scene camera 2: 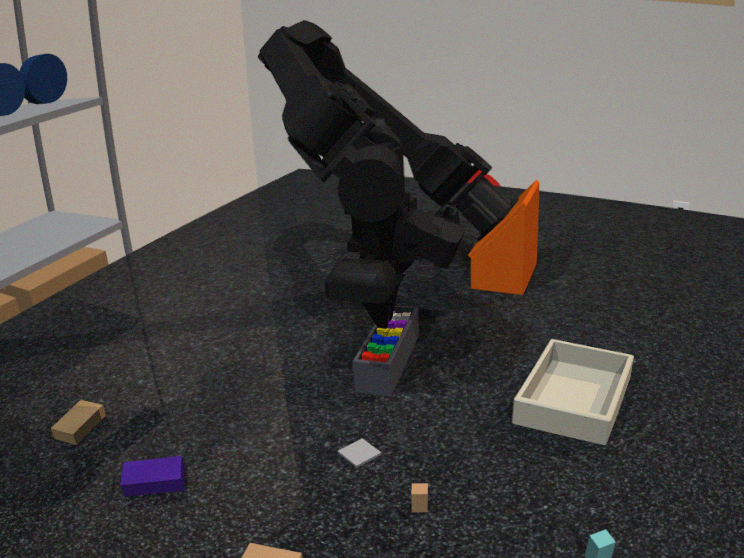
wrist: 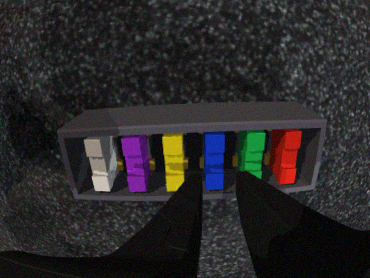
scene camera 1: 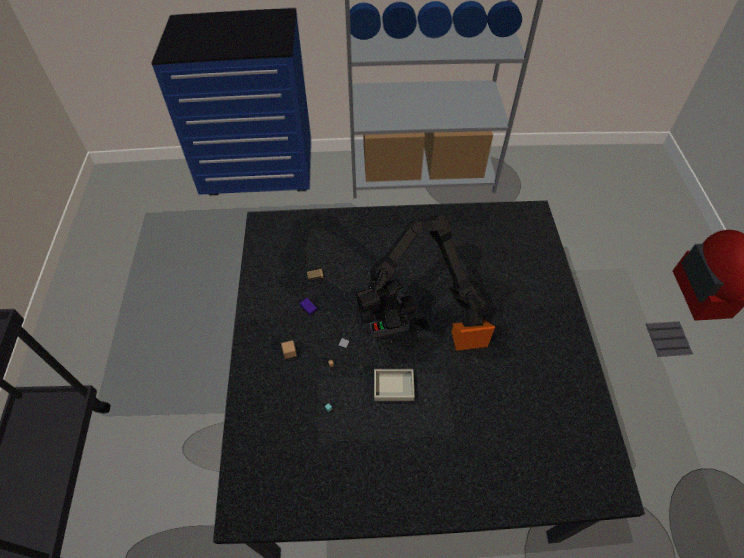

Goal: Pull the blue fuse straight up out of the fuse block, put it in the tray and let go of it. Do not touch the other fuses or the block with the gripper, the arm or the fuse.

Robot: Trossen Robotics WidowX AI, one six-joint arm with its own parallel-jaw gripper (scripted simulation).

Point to a cream tray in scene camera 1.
389, 385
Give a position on a blue fuse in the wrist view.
214, 141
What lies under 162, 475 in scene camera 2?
A purple block.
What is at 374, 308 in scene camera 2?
My gripper.
